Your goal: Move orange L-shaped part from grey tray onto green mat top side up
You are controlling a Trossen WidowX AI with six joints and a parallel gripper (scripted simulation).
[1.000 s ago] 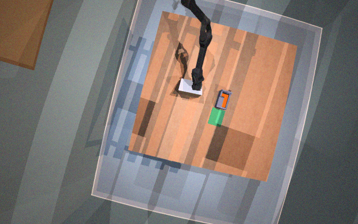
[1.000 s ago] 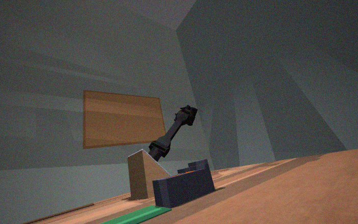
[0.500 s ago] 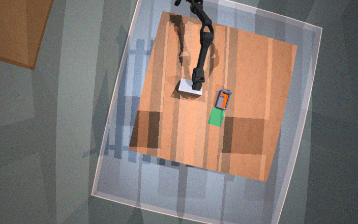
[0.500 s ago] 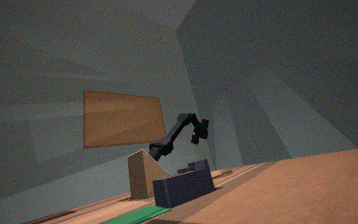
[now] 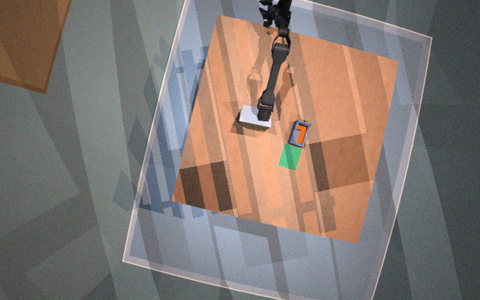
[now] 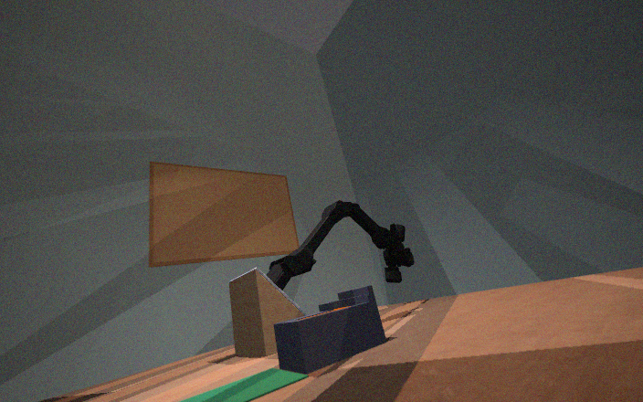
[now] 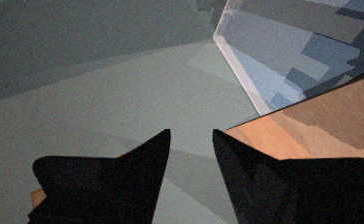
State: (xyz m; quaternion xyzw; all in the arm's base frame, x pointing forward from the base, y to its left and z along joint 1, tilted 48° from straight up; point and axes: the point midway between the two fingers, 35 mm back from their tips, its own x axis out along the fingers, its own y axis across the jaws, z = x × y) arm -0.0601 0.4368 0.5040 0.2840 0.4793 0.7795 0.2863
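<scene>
Right now the orange L-shaped part is 740 mm to the right of my gripper tip, 330 mm ahead of it and 100 mm below it. The rest, counted from my gripper tip: green mat 900 mm to the right, 300 mm ahead, 160 mm below.
</scene>
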